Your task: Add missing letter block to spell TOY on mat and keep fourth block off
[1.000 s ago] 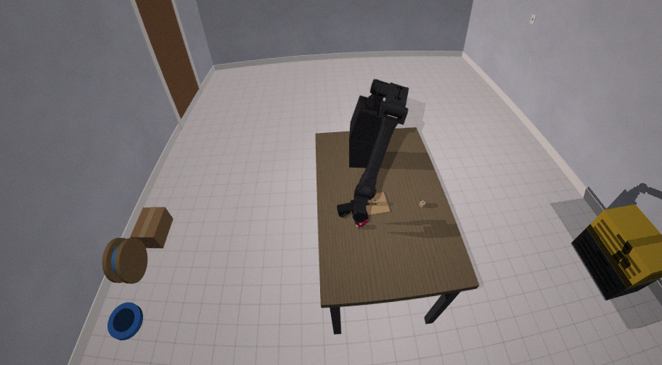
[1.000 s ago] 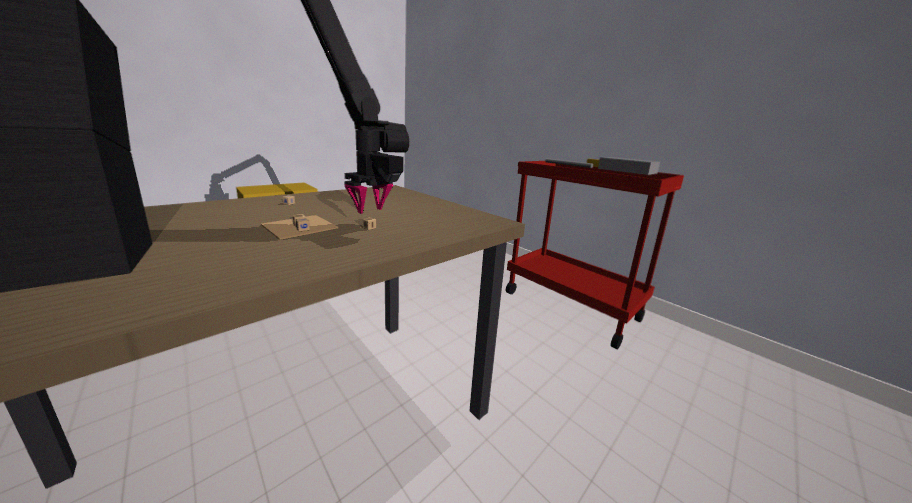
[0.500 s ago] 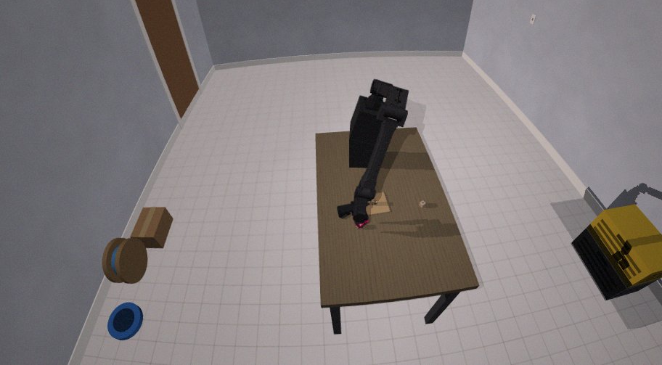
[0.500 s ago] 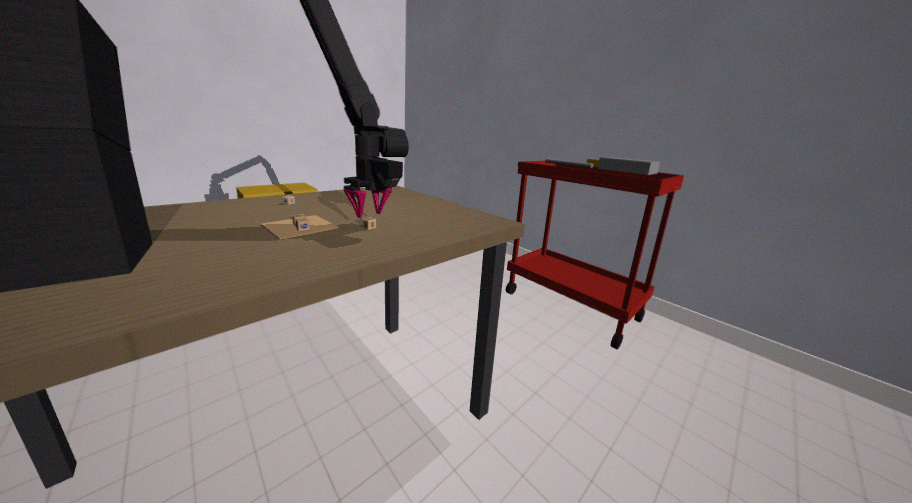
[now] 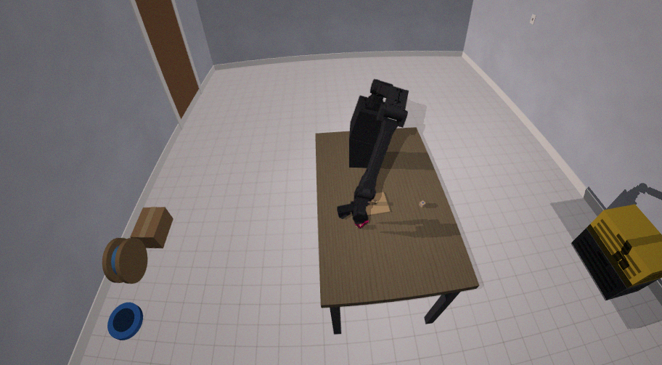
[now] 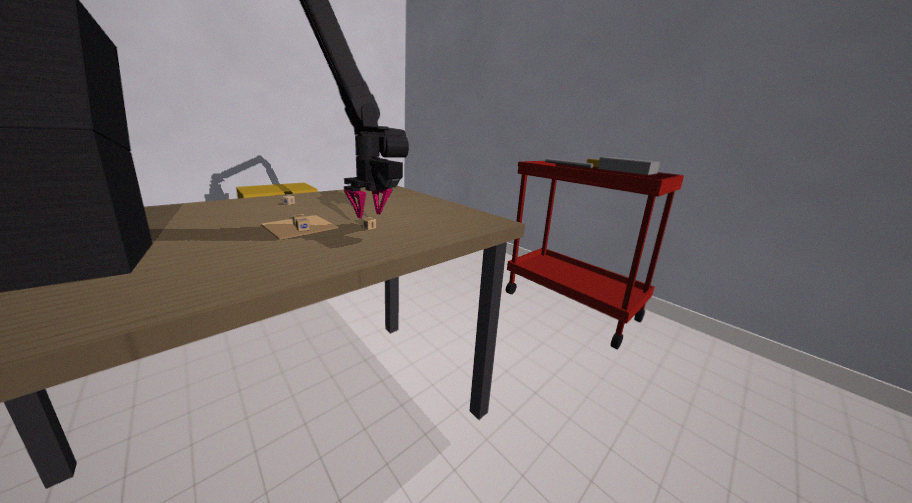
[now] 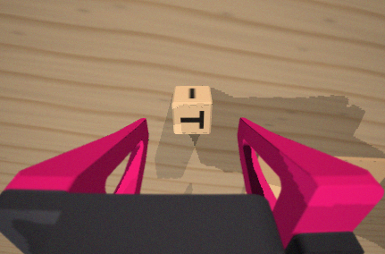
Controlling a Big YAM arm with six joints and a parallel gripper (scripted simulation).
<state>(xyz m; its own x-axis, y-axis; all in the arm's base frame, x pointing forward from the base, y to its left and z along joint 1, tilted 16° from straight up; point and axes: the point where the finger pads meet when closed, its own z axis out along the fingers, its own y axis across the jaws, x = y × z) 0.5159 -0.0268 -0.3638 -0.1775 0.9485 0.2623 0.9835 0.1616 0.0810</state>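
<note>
The light wooden block is 30 mm below my hand. The rest, counted from my hand: tan mat 140 mm behind, 100 mm to the left, 40 mm below.
</note>
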